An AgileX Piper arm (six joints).
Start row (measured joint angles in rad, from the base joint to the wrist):
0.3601, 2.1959, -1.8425, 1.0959, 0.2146, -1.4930
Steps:
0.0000, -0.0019, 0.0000, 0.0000, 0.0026, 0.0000
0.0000, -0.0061, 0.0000, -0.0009, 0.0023, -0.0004
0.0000, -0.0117, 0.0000, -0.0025, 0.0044, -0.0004
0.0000, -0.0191, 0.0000, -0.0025, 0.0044, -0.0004
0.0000, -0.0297, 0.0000, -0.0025, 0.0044, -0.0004
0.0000, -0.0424, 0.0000, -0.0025, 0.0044, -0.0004
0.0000, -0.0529, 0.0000, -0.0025, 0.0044, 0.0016
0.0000, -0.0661, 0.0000, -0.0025, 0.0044, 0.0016
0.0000, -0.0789, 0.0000, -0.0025, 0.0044, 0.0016
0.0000, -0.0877, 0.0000, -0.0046, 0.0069, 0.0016
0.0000, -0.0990, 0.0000, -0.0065, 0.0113, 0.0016
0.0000, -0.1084, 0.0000, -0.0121, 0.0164, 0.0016
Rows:
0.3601, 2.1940, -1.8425, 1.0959, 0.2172, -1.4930
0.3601, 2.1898, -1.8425, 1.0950, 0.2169, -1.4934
0.3601, 2.1842, -1.8425, 1.0934, 0.2190, -1.4934
0.3601, 2.1768, -1.8425, 1.0934, 0.2190, -1.4934
0.3601, 2.1662, -1.8425, 1.0934, 0.2190, -1.4934
0.3601, 2.1535, -1.8425, 1.0934, 0.2190, -1.4934
0.3601, 2.1430, -1.8425, 1.0934, 0.2190, -1.4914
0.3601, 2.1298, -1.8425, 1.0934, 0.2190, -1.4914
0.3601, 2.1170, -1.8425, 1.0934, 0.2190, -1.4914
0.3601, 2.1082, -1.8425, 1.0913, 0.2215, -1.4914
0.3601, 2.0969, -1.8425, 1.0894, 0.2259, -1.4914
0.3601, 2.0875, -1.8425, 1.0838, 0.2310, -1.4914

